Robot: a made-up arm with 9 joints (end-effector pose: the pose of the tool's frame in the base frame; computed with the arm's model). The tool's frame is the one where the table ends.
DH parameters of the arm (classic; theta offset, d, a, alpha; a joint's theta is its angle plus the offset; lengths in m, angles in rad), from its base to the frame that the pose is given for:
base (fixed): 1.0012 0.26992 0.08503 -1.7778
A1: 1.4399 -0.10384 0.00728 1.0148
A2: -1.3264 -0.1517 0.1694 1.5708
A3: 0 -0.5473 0.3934 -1.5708
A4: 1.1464 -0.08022 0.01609 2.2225
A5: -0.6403 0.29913 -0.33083 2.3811
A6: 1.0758 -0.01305 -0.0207 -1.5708
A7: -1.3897 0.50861 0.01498 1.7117
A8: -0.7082 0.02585 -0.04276 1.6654
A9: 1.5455 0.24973 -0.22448 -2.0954
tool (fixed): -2.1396 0.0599 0 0
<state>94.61 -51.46 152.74 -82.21 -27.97 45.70 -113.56 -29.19 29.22</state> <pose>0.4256 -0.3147 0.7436 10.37 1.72 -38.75</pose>
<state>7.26 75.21 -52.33 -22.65 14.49 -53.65 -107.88 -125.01 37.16</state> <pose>0.0854 -0.7075 0.7706 103.19 -70.74 146.31</pose>
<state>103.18 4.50 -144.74 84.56 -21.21 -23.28 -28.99 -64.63 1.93</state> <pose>-1.0109 0.2707 1.4164 43.62 0.81 145.91</pose>
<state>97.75 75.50 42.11 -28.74 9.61 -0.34 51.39 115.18 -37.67</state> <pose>-0.0553 -0.6455 0.4413 119.63 -12.89 -162.35</pose>
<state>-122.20 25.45 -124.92 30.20 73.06 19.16 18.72 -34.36 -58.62</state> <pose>-0.1070 -0.2729 -0.5092 17.95 29.59 -66.36</pose>
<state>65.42 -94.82 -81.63 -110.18 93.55 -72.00 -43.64 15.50 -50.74</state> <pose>0.0326 -0.5206 0.3529 -139.91 23.28 90.50</pose>
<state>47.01 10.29 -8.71 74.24 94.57 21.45 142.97 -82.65 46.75</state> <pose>0.6830 -0.9282 0.6764 96.93 -21.38 46.45</pose>
